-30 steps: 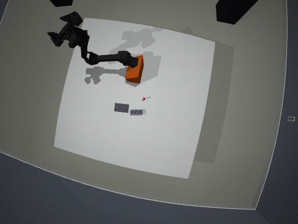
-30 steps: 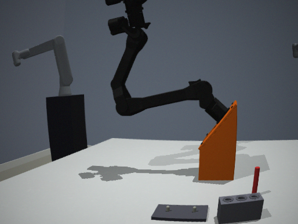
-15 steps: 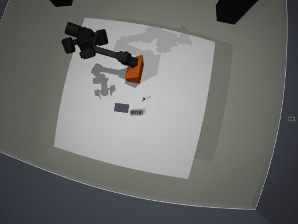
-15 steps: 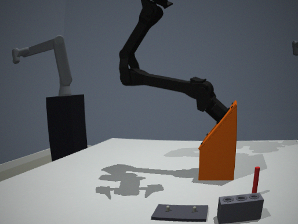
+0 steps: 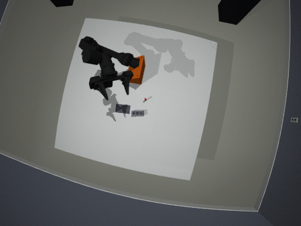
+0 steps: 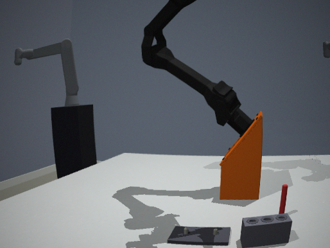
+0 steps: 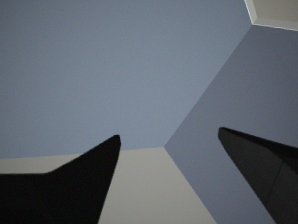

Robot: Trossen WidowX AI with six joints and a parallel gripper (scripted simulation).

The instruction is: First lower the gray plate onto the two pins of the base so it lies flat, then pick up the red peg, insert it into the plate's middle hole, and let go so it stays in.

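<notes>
My gripper tip is now 6 cm short of the gray plate, 3 cm to the right of it and 58 cm above it. Also, from my gripper tip: red peg (5 cm behind, 9 cm to the left, 58 cm below); then base (4 cm ahead, 10 cm to the right, 61 cm below).
</notes>
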